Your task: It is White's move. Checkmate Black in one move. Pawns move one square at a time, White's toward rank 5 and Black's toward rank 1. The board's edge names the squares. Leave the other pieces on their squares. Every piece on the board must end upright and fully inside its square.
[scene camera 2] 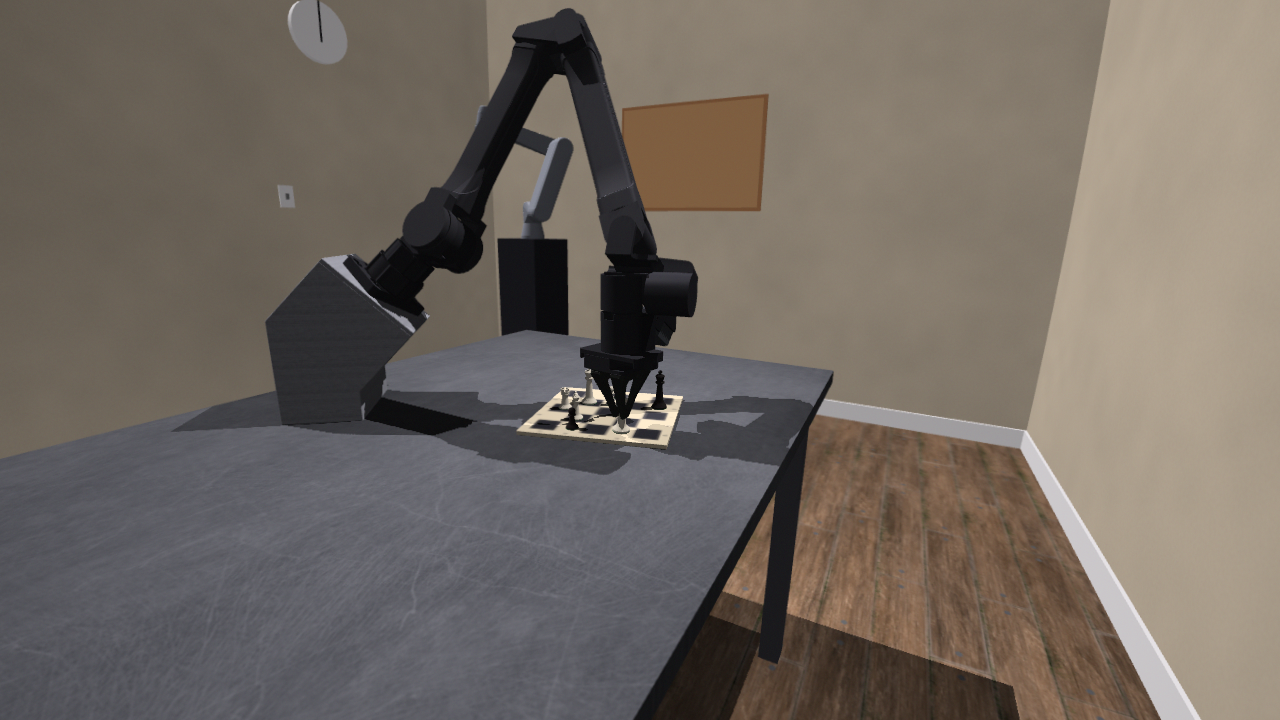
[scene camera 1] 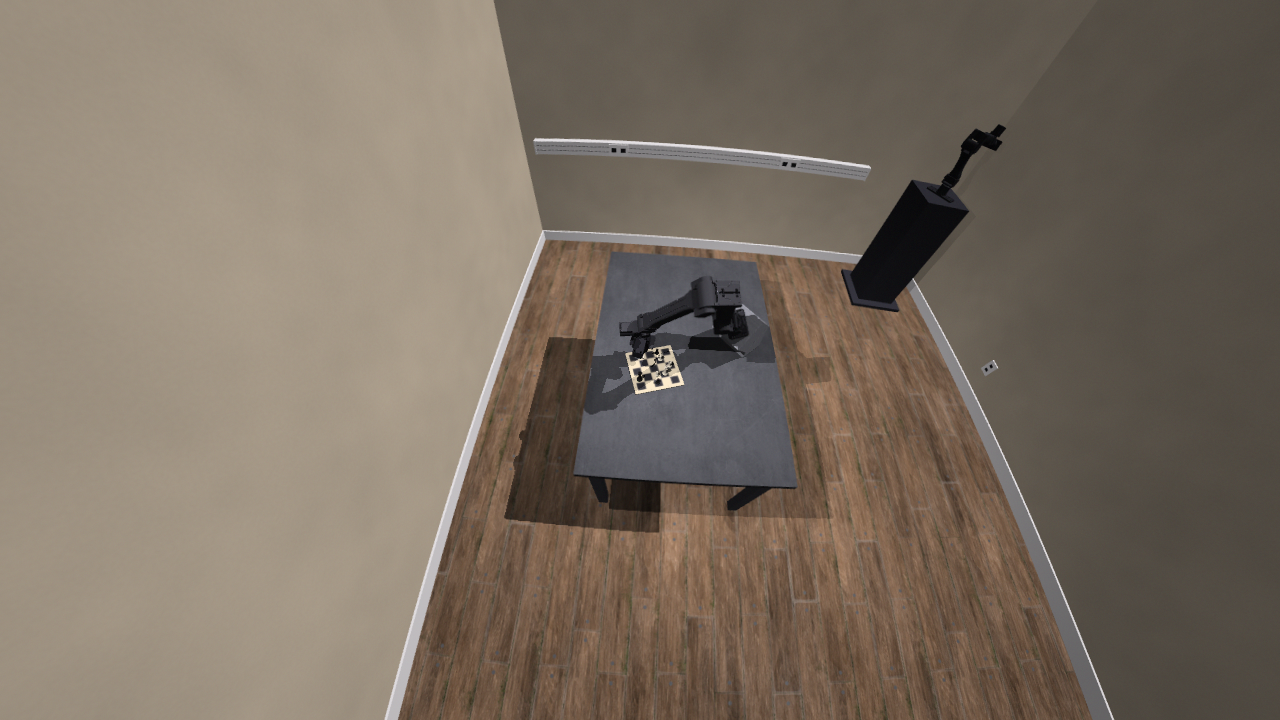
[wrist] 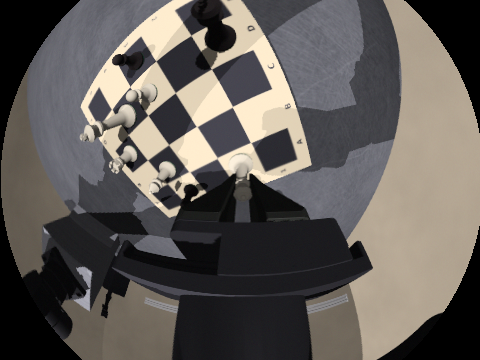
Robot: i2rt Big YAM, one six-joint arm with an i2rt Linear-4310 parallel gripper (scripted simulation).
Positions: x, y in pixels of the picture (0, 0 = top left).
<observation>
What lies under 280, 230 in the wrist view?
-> The gripper.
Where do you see a chessboard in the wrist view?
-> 210, 105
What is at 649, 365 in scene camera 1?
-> A chessboard.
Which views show the chessboard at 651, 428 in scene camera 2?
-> Scene camera 2, scene camera 1 and the wrist view: all of them.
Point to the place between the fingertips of the gripper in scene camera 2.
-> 620, 417
</observation>
